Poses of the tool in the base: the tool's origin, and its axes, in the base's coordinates. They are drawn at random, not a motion.
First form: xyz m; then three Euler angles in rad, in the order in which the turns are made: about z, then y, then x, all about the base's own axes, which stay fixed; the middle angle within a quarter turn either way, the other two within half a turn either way.
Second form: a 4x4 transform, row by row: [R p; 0 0 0 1], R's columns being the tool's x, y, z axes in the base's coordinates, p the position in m. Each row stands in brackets. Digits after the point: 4 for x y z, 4 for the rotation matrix.
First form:
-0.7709 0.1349 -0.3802 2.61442 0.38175 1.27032
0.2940 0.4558 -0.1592 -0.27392 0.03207 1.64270
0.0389 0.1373 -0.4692 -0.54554 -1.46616 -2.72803
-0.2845 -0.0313 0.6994 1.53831 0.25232 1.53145
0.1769 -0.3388 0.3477 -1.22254 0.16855 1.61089
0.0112 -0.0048 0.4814 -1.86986 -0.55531 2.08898
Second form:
[[-0.8020 -0.4669 0.3725 -0.7709], [-0.1586 -0.4348 -0.8864 0.1349], [0.5758 -0.7700 0.2747 -0.3802], [0 0 0 1]]
[[0.9622 0.2704 0.0321 0.2940], [0.0502 -0.0605 -0.9969 0.4558], [-0.2676 0.9609 -0.0718 -0.1592], [0 0 0 1]]
[[0.0893 0.0542 -0.9945 0.0389], [0.8168 -0.5754 0.0420 0.1373], [-0.5700 -0.8161 -0.0956 -0.4692], [0 0 0 1]]
[[0.0315 -0.9678 0.2497 -0.2845], [0.0474 -0.2480 -0.9676 -0.0313], [0.9984 0.0423 0.0381 0.6994], [0 0 0 1]]
[[0.3364 0.9266 0.1678 0.1769], [0.0949 0.1439 -0.9850 -0.3388], [-0.9369 0.3473 -0.0395 0.3477], [0 0 0 1]]
[[-0.2504 0.8120 -0.5272 0.0112], [0.6083 -0.2917 -0.7382 -0.0048], [-0.7532 -0.5055 -0.4209 0.4814], [0 0 0 1]]

